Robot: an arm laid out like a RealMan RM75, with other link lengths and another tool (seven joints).
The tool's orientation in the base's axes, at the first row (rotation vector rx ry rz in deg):
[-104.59 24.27 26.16]
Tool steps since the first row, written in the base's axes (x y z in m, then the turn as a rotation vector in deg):
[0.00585 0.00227 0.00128 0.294 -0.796 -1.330]
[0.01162 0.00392 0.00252 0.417 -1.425 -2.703]
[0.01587 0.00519 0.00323 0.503 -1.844 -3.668]
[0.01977 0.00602 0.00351 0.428 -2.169 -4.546]
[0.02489 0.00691 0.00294 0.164 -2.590 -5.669]
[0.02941 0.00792 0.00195 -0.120 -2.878 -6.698]
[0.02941 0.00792 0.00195 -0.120 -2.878 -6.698]
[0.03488 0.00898 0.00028 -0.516 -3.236 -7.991]
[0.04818 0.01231 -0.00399 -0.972 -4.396 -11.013]
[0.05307 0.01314 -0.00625 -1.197 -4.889 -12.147]
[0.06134 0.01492 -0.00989 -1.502 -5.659 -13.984]
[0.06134 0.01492 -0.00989 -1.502 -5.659 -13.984]
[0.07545 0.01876 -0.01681 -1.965 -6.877 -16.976]
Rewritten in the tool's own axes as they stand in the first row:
[0.00424 -0.00463 0.00125 0.975 1.165 -0.425]
[0.00847 -0.00901 0.00193 1.816 2.403 -0.661]
[0.01169 -0.01209 0.00254 2.405 3.267 -0.805]
[0.01485 -0.01451 0.00288 2.806 4.114 -0.868]
[0.01948 -0.01688 0.00339 3.175 5.284 -0.936]
[0.02381 -0.01863 0.00419 3.471 6.348 -0.902]
[0.02381 -0.01863 0.00419 3.471 6.348 -0.902]
[0.02930 -0.02031 0.00514 3.809 7.705 -0.851]
[0.04270 -0.02446 0.00821 5.021 10.731 -1.086]
[0.04800 -0.02531 0.00915 5.433 11.911 -1.224]
[0.05685 -0.02700 0.01105 6.150 13.783 -1.427]
[0.05685 -0.02700 0.01105 6.150 13.783 -1.427]
[0.07226 -0.02954 0.01526 7.345 16.805 -1.725]

